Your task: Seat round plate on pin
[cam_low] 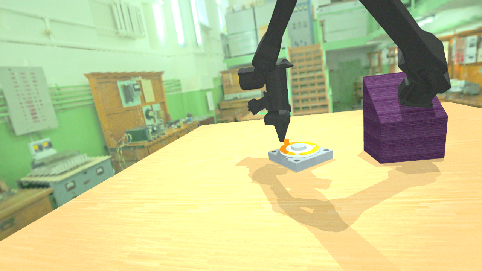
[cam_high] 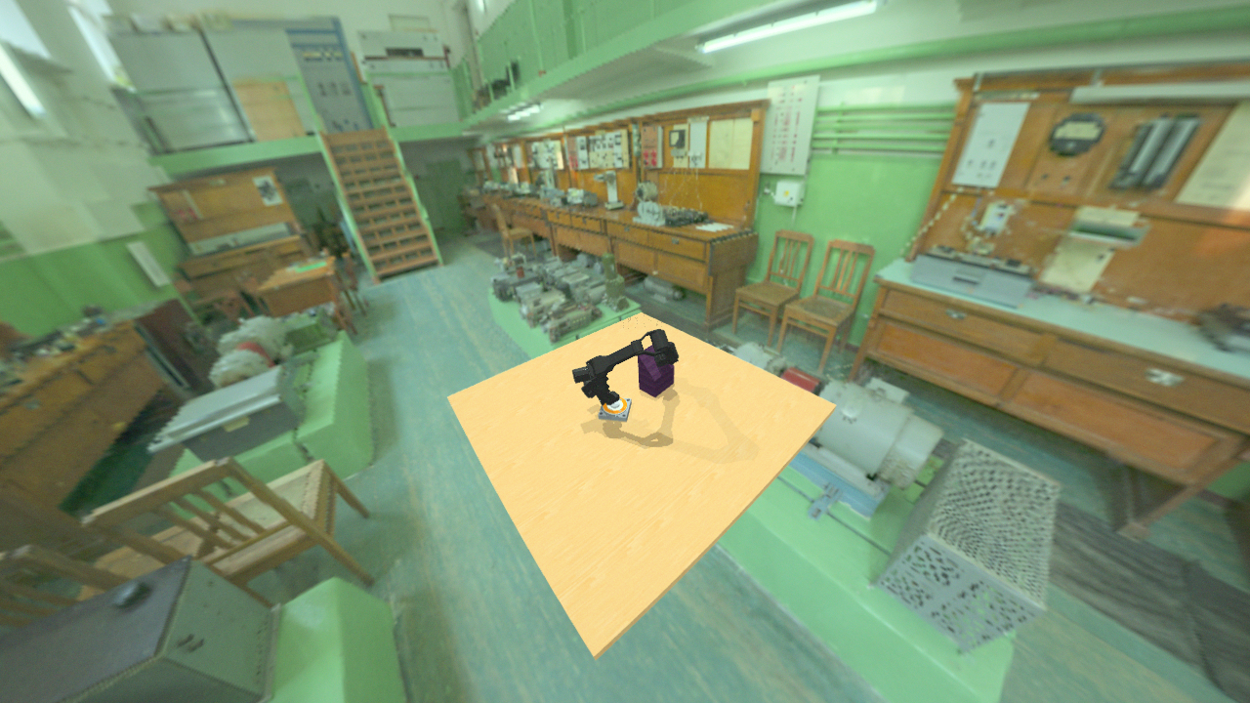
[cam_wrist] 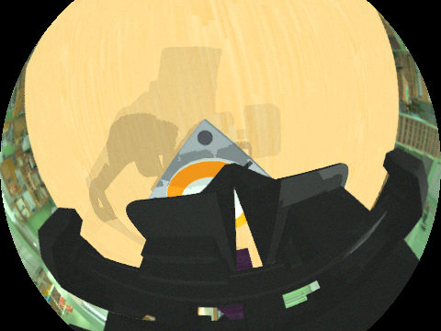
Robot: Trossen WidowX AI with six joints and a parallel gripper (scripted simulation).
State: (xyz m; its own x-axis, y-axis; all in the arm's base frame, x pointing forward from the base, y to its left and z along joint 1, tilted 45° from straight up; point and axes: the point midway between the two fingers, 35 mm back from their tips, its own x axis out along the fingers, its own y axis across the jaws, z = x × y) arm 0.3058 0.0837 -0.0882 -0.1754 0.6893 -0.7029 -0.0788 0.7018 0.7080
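My gripper tip is now 3 cm past the round plate, 1 cm to the right of it and 1 cm above it. Round my gripper tip: grey square base: 5 cm behind, 2 cm to the left, 2 cm below.
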